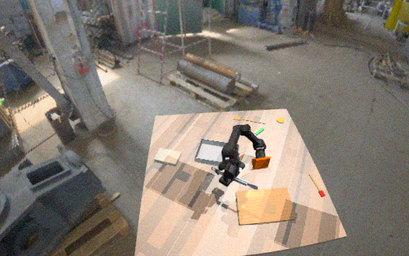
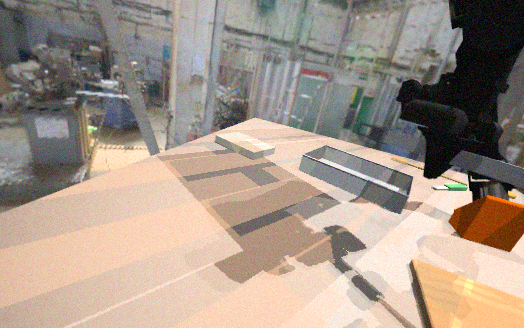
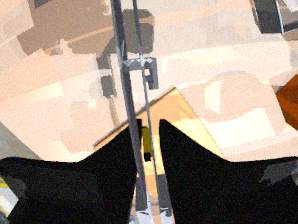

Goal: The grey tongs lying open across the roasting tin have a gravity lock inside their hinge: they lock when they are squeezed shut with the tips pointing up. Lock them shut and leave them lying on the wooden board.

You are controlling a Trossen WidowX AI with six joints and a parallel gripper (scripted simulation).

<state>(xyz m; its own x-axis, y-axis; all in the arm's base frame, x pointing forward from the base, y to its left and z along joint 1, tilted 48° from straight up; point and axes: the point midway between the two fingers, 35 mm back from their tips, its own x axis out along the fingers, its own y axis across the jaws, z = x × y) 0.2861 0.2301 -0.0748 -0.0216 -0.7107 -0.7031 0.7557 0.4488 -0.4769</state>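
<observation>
My gripper tip is 21 cm past the wooden board, 16 cm above it and 13 cm to the right of it. The rest, counted from my gripper tip: pale slab (40 cm to the right, 39 cm ahead, 16 cm below); then green-tipped tool (52 cm to the right, 36 cm behind, 16 cm below); then roasting tin (36 cm to the right, 14 cm below, 1 cm ahead).
</observation>
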